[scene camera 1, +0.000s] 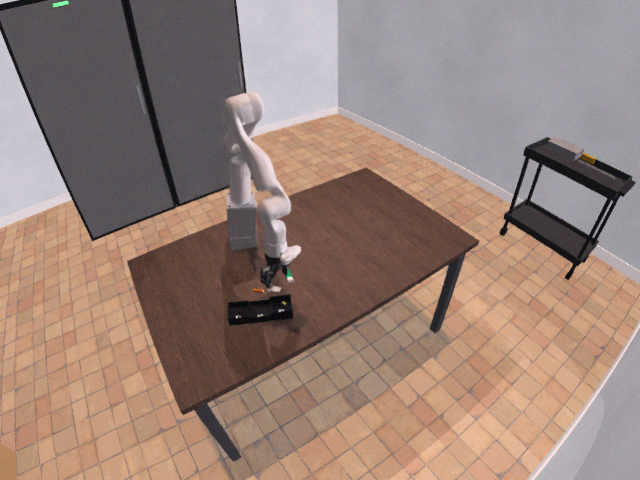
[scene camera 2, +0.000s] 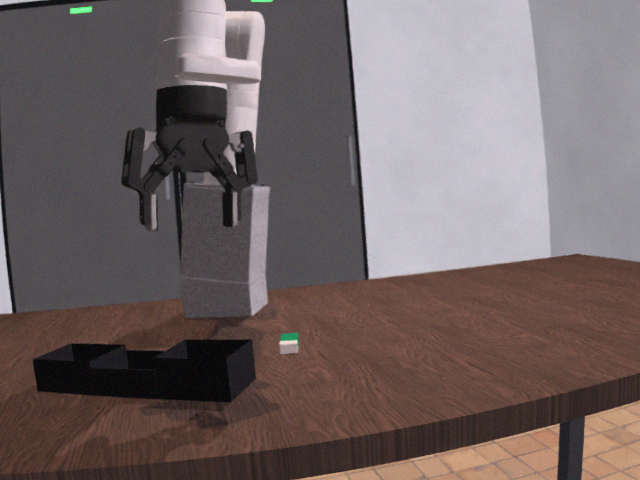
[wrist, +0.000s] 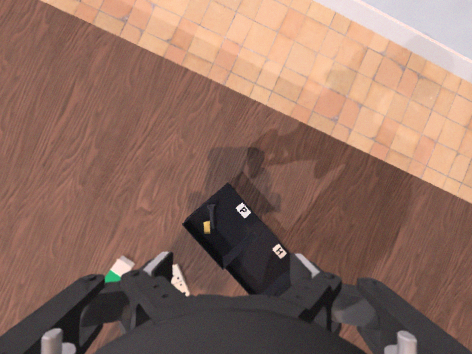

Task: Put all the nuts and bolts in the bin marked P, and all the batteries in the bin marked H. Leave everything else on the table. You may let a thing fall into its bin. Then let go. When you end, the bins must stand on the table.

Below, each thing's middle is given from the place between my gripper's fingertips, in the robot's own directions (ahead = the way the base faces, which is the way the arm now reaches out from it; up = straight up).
My hand is 5 cm past the three joined black bins (scene camera 2: 194, 370), 7 cm to the left of it and 15 cm above it.
